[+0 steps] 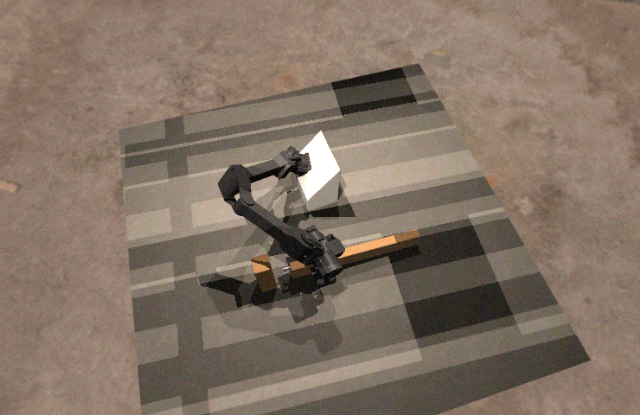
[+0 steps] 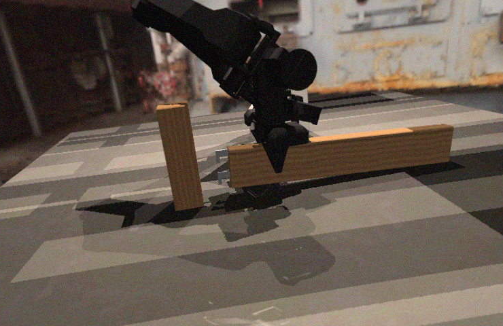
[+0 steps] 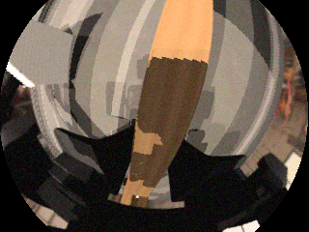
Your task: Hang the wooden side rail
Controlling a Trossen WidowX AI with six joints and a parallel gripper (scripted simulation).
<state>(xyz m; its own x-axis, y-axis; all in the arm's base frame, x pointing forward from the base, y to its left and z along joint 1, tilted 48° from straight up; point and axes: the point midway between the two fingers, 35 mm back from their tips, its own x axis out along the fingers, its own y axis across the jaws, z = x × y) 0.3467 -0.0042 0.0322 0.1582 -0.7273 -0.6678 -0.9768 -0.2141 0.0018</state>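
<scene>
My gripper tip is now 160 mm to the left of the headboard post, 50 mm below it and 10 mm short of it.
</scene>
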